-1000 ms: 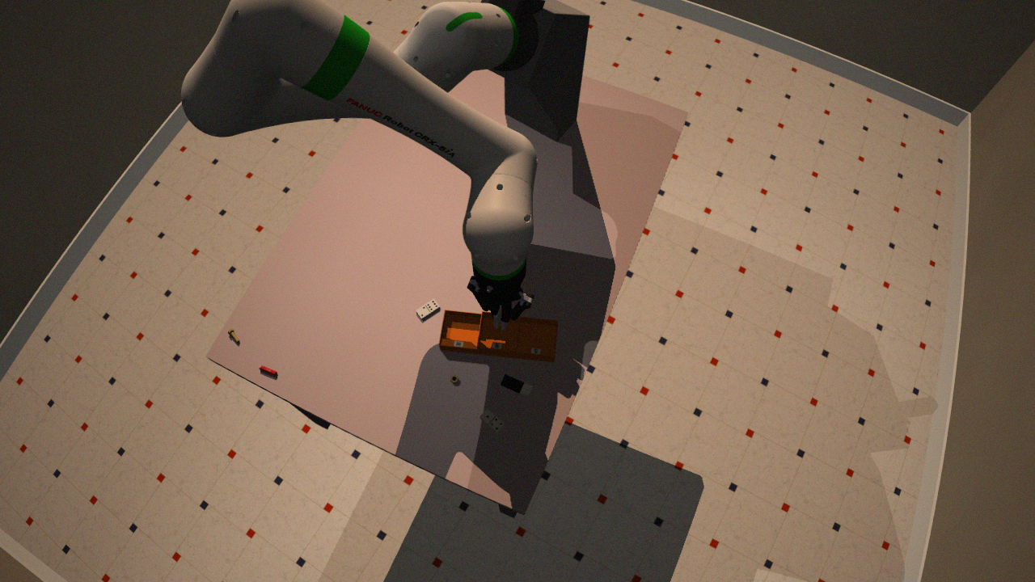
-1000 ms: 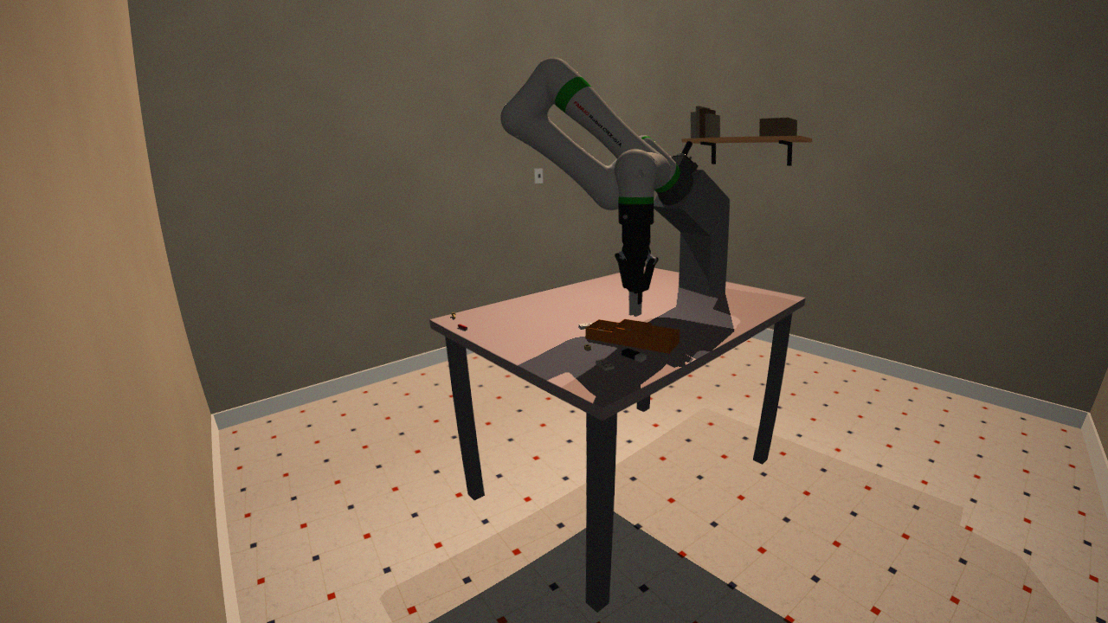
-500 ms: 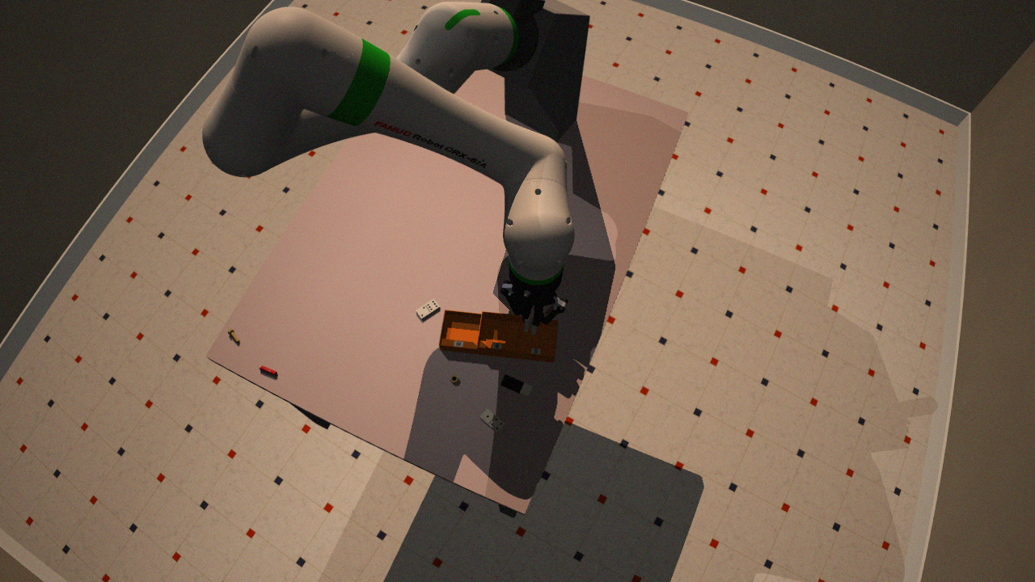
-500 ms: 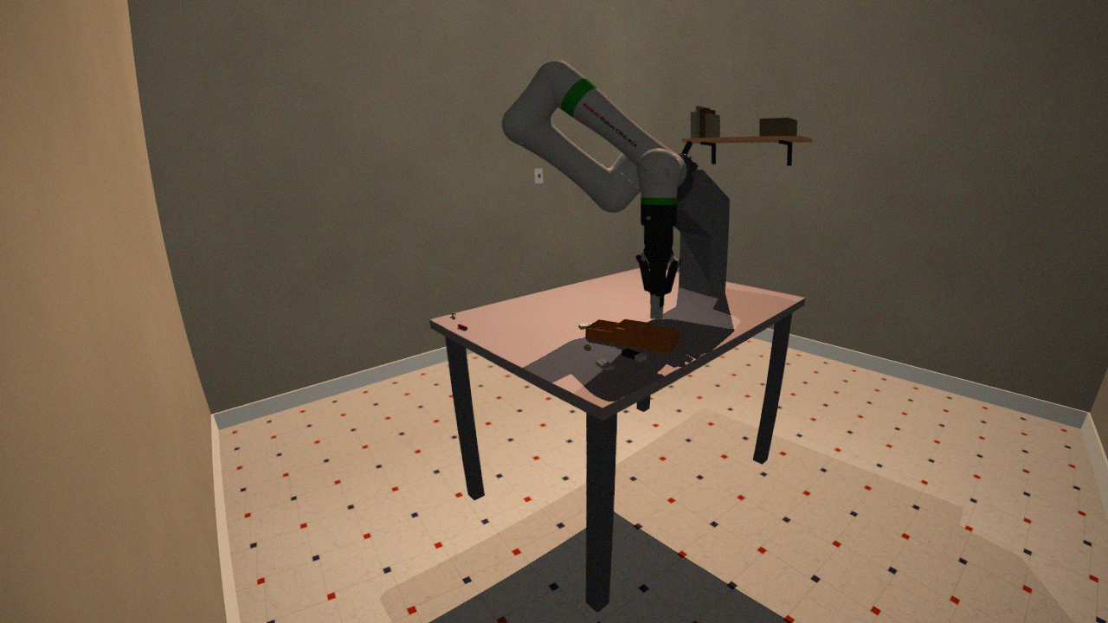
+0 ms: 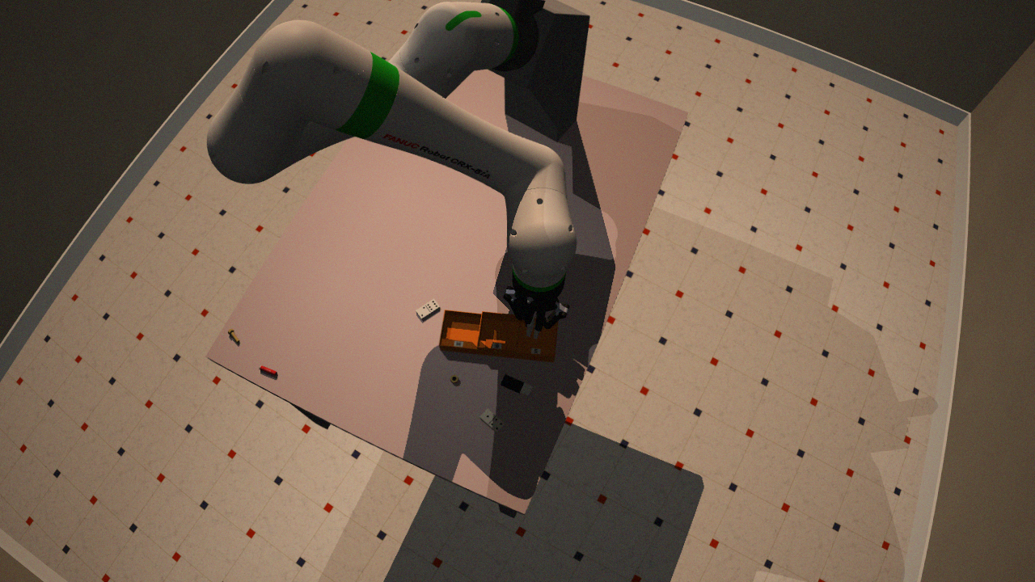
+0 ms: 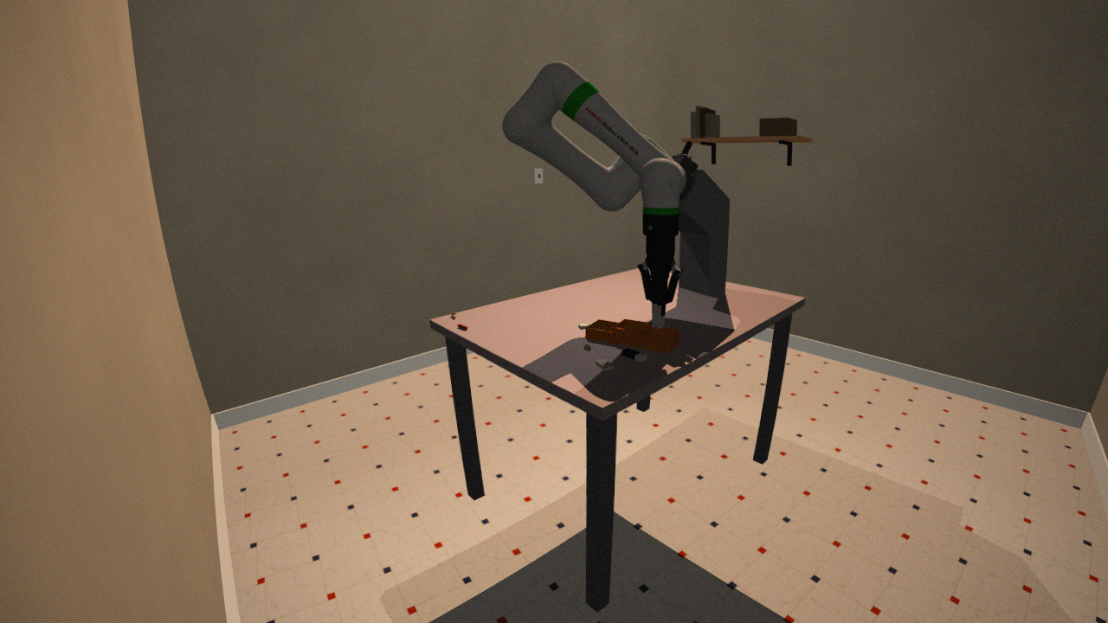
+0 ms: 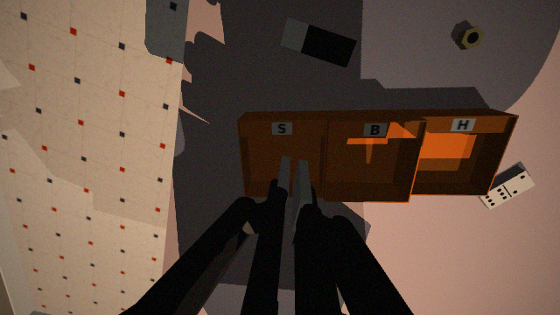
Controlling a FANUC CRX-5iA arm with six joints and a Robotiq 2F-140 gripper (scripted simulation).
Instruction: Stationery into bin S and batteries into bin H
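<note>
Right now the red battery is 44 cm to the right of my hand, 41 cm ahead of it and 8 cm below it. Also, from my hand: grey domino: 20 cm ahead, 8 cm below, 4 cm to the left; black block: 11 cm ahead, 8 cm below, 4 cm to the left; ring-like part: 17 cm ahead, 9 cm to the right, 8 cm below.
</note>
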